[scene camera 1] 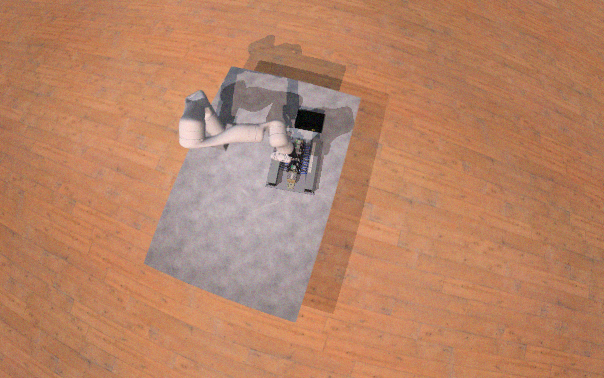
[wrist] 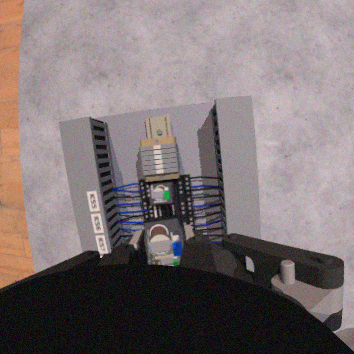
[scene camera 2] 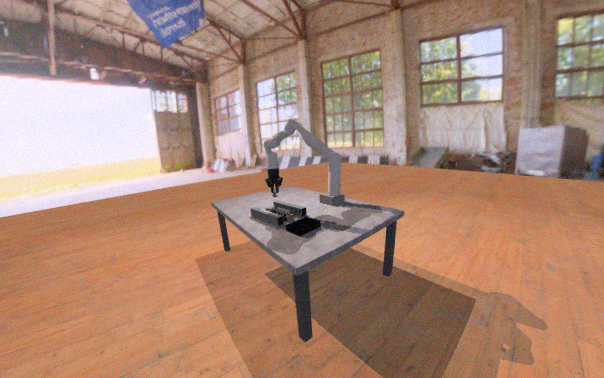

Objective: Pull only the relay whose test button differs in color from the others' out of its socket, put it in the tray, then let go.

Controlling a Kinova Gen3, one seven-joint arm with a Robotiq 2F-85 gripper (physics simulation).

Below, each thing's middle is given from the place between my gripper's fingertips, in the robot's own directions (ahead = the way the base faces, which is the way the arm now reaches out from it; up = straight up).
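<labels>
There is the panel (scene camera 1: 282,183), and it sits 15 cm below my hand, 3 cm to the left of it and 1 cm ahead of it.
</labels>
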